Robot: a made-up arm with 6 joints.
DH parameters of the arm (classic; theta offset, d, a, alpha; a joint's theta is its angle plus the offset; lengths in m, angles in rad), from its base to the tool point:
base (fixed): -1.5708 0.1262 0 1.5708
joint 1: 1.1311 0 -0.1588 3.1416
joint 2: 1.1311 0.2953 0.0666 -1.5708
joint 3: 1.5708 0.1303 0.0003 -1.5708
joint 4: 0 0.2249 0.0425 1.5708
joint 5: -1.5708 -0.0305 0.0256 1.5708
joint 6: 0 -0.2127 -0.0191 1.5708
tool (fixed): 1.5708 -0.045 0 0
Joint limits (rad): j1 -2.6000..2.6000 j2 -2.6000..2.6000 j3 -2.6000..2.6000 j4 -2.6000..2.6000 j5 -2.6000..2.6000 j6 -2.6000..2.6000
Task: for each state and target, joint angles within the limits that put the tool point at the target. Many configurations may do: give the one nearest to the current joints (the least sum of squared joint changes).
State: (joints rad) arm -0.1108 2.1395 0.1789 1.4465 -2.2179 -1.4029
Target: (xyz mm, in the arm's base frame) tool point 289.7 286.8 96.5
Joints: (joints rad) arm 0.0343 2.0456 0.0484 1.6526 -2.1114 -1.3250
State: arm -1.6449 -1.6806 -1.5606 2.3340 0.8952 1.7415
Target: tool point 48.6 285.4 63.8
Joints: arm -1.5200 -2.1639 -1.4952 2.4433 0.1289 1.8362
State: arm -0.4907 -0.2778 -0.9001 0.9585 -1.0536 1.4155
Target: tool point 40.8 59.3 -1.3
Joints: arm -0.5781 -0.1318 -0.6842 0.3802 -0.4916 1.2920
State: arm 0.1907 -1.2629 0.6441 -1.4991 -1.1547 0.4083
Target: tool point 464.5 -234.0 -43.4
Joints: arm -0.0195 -1.2952 0.6226 -2.2259 -0.6556 0.3735
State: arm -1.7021 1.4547 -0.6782 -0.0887 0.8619 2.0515
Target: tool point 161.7 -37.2 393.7
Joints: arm -1.0514 1.2299 0.0286 0.1807 0.9612 2.0491
